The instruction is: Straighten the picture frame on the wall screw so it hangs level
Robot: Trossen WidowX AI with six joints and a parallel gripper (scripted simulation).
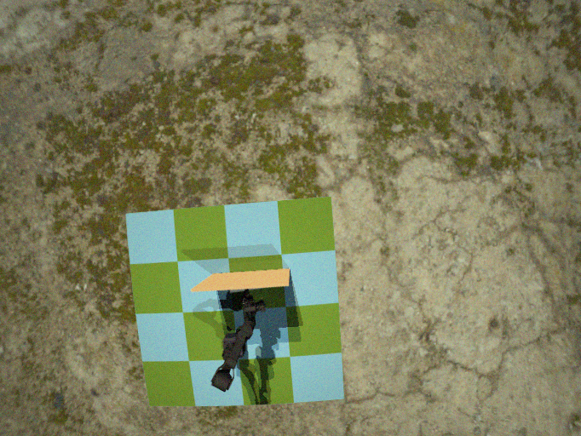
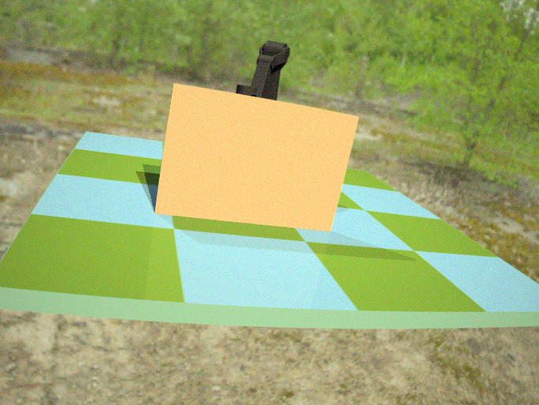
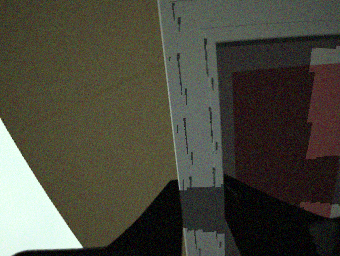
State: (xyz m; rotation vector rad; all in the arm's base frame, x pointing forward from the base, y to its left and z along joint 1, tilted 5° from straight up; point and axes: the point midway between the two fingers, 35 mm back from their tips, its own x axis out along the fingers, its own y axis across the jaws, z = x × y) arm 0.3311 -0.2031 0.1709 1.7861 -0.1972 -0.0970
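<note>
Now: the picture frame 1 cm ahead of my gripper tip, 1 cm to the left of it and 5 cm below it. From my gripper tip the other things lie so: orange wall panel 2 cm ahead, 1 cm to the left, 7 cm below.
</note>
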